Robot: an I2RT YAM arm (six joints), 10 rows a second.
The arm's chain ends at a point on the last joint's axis. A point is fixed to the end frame.
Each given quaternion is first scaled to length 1.
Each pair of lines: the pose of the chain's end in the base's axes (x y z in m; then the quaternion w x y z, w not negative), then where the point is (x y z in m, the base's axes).
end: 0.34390 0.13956 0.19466 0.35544 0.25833 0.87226 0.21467
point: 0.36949 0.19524 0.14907
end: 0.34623 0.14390 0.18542 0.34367 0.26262 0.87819 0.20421
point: 0.37071 0.19887 0.13838
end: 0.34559 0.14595 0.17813 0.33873 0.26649 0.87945 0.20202
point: 0.36980 0.20083 0.13084
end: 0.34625 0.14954 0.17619 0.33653 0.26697 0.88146 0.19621
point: 0.37021 0.20390 0.12818
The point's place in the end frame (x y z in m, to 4 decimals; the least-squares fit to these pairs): 0.0411 0.0253 0.0592
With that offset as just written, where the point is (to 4 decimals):
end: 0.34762 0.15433 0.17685 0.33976 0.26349 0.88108 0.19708
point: 0.3717 0.2087 0.1289
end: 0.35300 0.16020 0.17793 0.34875 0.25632 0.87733 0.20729
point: 0.3775 0.2154 0.1312
